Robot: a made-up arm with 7 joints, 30 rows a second.
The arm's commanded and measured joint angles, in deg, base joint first. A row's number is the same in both.
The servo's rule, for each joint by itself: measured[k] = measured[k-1] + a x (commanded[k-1-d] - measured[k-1]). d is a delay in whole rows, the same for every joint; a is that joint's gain. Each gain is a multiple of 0.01, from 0.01 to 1. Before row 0 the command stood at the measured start. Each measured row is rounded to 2 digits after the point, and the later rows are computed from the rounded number. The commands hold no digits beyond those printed.
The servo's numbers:
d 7
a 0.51 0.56 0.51 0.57 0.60 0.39 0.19
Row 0, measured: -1.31, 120.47, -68.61, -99.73, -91.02, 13.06, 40.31
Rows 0 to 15, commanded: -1.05, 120.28, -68.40, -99.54, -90.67, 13.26, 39.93; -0.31, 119.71, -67.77, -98.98, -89.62, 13.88, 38.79; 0.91, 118.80, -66.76, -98.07, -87.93, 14.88, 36.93; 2.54, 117.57, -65.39, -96.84, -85.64, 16.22, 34.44; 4.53, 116.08, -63.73, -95.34, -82.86, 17.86, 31.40; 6.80, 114.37, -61.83, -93.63, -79.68, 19.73, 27.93; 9.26, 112.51, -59.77, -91.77, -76.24, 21.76, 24.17; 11.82, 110.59, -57.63, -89.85, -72.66, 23.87, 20.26; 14.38, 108.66, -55.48, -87.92, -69.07, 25.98, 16.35; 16.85, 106.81, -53.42, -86.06, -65.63, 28.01, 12.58; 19.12, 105.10, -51.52, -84.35, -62.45, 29.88, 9.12; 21.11, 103.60, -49.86, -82.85, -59.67, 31.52, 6.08; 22.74, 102.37, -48.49, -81.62, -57.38, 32.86, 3.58; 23.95, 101.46, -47.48, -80.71, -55.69, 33.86, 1.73; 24.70, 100.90, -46.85, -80.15, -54.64, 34.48, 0.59; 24.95, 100.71, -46.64, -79.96, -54.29, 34.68, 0.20
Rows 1 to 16, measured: -1.31, 120.47, -68.61, -99.73, -91.02, 13.06, 40.31; -1.31, 120.47, -68.61, -99.73, -91.02, 13.06, 40.31; -1.31, 120.47, -68.61, -99.73, -91.02, 13.06, 40.31; -1.31, 120.47, -68.61, -99.73, -91.02, 13.06, 40.31; -1.31, 120.47, -68.61, -99.73, -91.02, 13.06, 40.31; -1.31, 120.47, -68.61, -99.73, -91.02, 13.06, 40.31; -1.31, 120.47, -68.61, -99.73, -91.02, 13.06, 40.31; -1.18, 120.36, -68.50, -99.62, -90.81, 13.14, 40.24; -0.74, 120.00, -68.13, -99.26, -90.10, 13.43, 39.96; 0.10, 119.33, -67.43, -98.58, -88.80, 14.00, 39.38; 1.34, 118.34, -66.39, -97.59, -86.90, 14.87, 38.44; 2.97, 117.07, -65.03, -96.31, -84.48, 16.04, 37.10; 4.92, 115.56, -63.40, -94.78, -81.60, 17.48, 35.36; 7.13, 113.85, -61.55, -93.06, -78.38, 19.15, 33.23; 9.52, 112.02, -59.55, -91.23, -74.95, 20.99, 30.77; 12.00, 110.14, -57.47, -89.34, -71.42, 22.94, 28.03
